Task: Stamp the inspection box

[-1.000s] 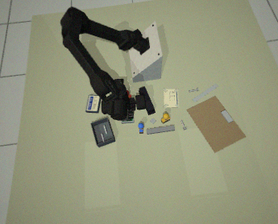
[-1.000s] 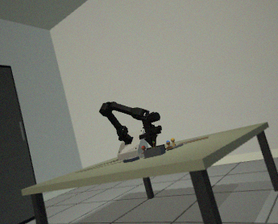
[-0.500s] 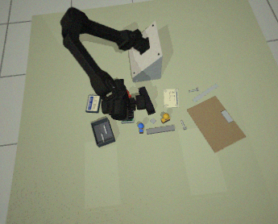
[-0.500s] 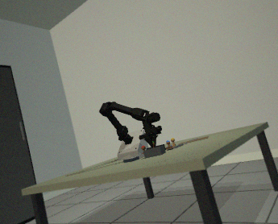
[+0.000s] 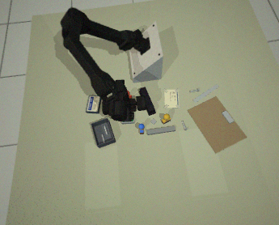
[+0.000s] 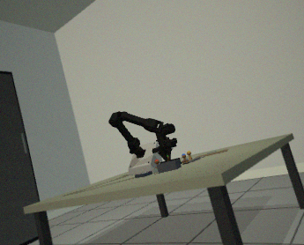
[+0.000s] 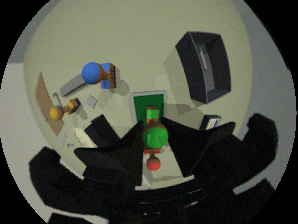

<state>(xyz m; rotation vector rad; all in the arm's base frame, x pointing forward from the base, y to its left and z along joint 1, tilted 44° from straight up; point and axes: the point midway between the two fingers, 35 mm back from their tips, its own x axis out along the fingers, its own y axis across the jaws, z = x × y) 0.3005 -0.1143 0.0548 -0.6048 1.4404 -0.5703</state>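
My gripper tip is now 10 mm above the green-knobbed stamp. Round my gripper tip: red stamp: 90 mm behind, 10 mm to the left, 20 mm below; green ink pad: 40 mm below; blue stamp: 80 mm ahead, 60 mm to the left, 20 mm below.
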